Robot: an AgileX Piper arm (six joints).
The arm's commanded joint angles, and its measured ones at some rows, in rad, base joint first. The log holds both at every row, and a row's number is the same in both.
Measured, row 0:
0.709, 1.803, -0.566, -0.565, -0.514, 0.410
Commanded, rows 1 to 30:
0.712, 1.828, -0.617, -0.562, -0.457, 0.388
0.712, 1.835, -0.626, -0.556, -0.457, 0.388
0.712, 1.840, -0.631, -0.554, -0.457, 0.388
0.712, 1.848, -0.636, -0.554, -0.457, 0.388
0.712, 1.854, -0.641, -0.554, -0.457, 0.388
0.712, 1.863, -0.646, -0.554, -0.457, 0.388
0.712, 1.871, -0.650, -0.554, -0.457, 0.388
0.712, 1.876, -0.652, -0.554, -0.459, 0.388
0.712, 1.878, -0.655, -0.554, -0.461, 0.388
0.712, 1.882, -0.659, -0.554, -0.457, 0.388
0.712, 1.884, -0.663, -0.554, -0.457, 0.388
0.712, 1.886, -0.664, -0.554, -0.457, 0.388
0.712, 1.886, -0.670, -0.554, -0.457, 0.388
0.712, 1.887, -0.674, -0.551, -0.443, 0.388
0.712, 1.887, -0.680, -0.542, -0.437, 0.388
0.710, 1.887, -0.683, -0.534, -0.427, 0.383
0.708, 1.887, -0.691, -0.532, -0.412, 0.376
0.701, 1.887, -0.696, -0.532, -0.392, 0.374
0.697, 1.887, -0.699, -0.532, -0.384, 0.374
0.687, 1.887, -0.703, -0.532, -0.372, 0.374
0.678, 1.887, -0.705, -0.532, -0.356, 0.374
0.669, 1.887, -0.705, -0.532, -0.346, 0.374
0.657, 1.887, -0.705, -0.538, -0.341, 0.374
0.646, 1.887, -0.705, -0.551, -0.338, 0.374
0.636, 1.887, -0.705, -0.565, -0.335, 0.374
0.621, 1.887, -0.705, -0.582, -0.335, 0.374
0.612, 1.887, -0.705, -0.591, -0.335, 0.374
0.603, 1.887, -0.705, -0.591, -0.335, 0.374
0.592, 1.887, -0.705, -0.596, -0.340, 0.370
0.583, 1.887, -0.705, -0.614, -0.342, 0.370
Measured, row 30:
0.622, 1.884, -0.704, -0.576, -0.351, 0.385
